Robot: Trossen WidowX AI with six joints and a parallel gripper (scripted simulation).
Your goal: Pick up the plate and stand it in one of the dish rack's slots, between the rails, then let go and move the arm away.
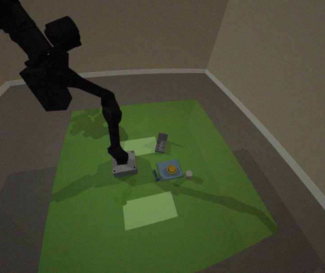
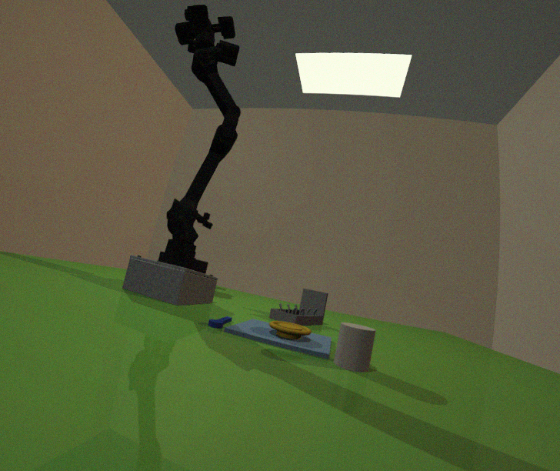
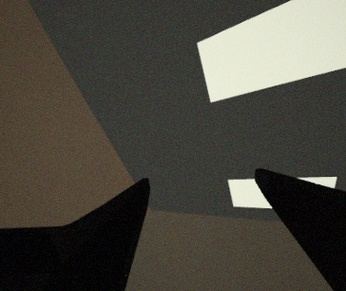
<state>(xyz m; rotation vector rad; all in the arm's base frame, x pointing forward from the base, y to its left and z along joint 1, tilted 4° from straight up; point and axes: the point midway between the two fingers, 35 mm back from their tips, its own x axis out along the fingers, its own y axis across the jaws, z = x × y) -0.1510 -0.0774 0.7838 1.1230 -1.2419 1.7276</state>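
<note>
Now: the yellow plate 87 cm below my gripper tip, 49 cm ahead of it and 7 cm to the right of it. Round my gripper tip: blue flat board 88 cm below, 48 cm ahead, 6 cm to the right; then dish rack 86 cm below, 45 cm ahead, 15 cm to the left; then blue spoon 88 cm below, 38 cm ahead, 9 cm to the right.
</note>
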